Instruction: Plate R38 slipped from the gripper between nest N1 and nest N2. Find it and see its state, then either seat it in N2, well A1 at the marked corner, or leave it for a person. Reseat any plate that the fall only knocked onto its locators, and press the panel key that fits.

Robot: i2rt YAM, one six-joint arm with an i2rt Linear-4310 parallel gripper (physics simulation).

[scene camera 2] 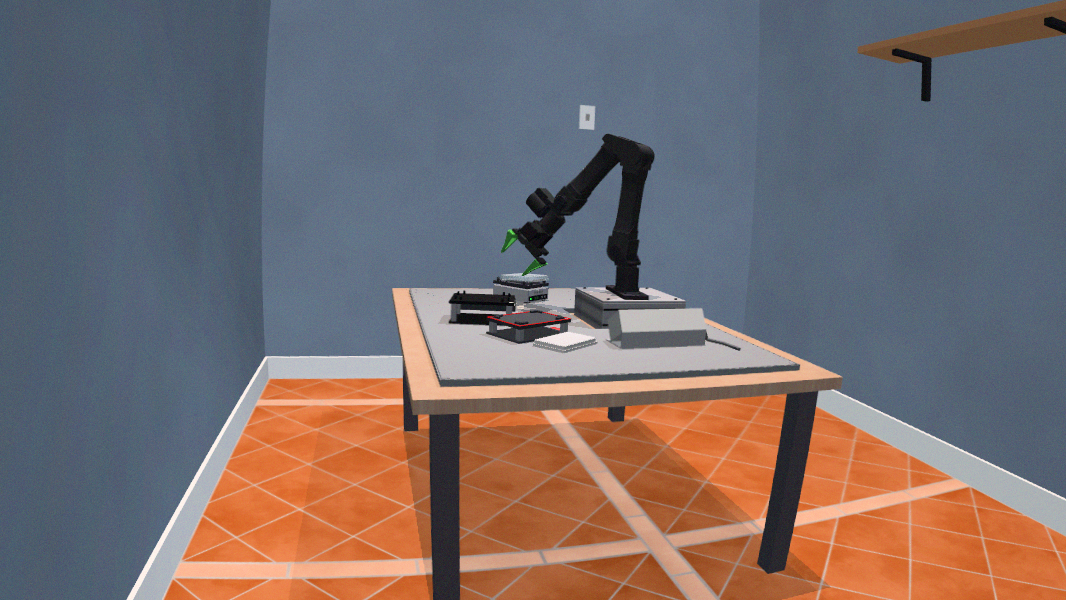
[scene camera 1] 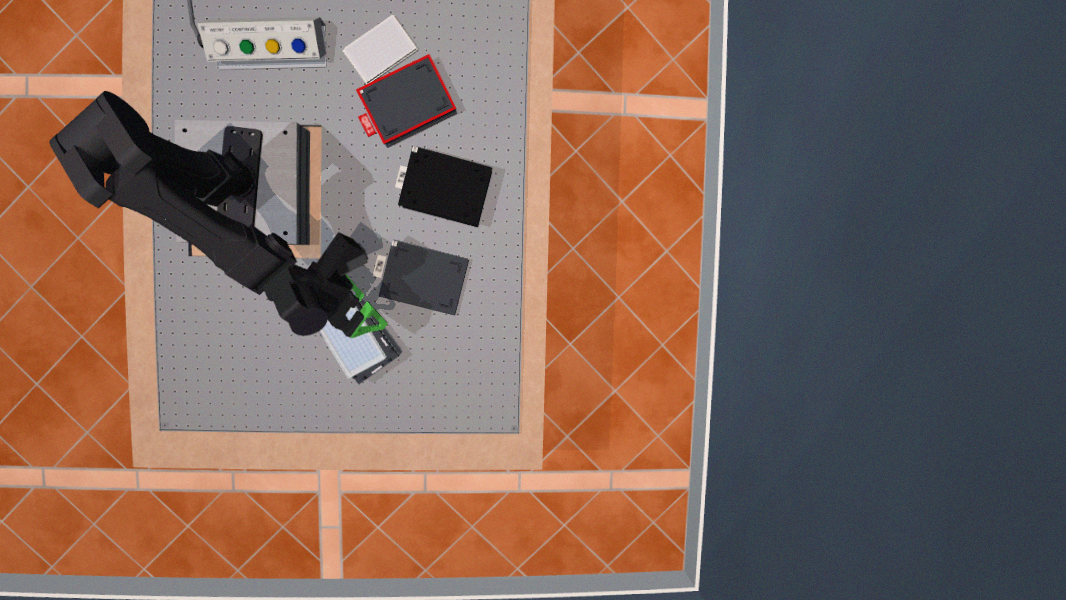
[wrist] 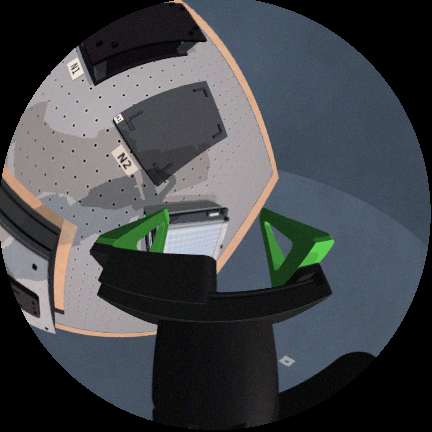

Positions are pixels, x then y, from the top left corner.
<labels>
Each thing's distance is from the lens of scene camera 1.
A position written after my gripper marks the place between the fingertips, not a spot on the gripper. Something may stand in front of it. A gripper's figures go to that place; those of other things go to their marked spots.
my gripper [scene camera 1: 373, 311]: 106 cm
button box [scene camera 1: 300, 42]: 121 cm
dark grey station N2 [scene camera 1: 414, 275]: 115 cm
</labels>
